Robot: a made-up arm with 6 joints.
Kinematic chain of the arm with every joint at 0, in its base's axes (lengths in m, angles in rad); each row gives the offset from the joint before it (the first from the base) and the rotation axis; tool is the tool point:
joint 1: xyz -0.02 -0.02 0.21 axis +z
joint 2: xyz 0 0.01 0.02 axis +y
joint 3: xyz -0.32 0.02 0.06 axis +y
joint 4: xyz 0.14 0 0.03 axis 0.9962 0 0.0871
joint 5: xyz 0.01 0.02 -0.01 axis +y
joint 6: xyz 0.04 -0.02 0.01 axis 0.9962 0 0.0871
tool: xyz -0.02 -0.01 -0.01
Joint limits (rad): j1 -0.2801..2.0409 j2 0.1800..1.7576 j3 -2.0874..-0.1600 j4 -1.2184..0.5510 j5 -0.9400..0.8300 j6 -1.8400..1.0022
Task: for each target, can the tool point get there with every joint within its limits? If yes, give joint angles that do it. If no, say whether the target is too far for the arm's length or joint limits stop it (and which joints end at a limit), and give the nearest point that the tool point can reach.
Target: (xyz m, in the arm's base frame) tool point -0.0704 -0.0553 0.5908
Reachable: yes | joints 1.1634 0.7650 -1.3295 0.2978 0.4271 0.4883
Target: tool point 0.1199 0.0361 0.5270
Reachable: yes | joints 0.2759 1.3286 -1.0423 -0.2766 0.1645 -0.0470
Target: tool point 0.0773 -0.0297 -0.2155
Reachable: no: joint limits stop it (at a limit: joint 1, joint 2, joint 3, joint 5, joint 6) | nearest point 0.1153 -0.0298 0.3557 | short by 0.572 m
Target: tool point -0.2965 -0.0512 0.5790
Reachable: yes | joints 0.1882 0.3875 -1.8773 0.2955 0.4086 -0.7864
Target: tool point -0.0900 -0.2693 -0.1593
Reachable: no: joint limits stop it (at a limit: joint 2, joint 3, joint 5) | nearest point -0.0598 -0.1617 0.3449 | short by 0.516 m
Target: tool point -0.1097 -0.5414 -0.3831
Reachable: no: too far | nearest point -0.0450 -0.1656 0.3451 | short by 0.822 m
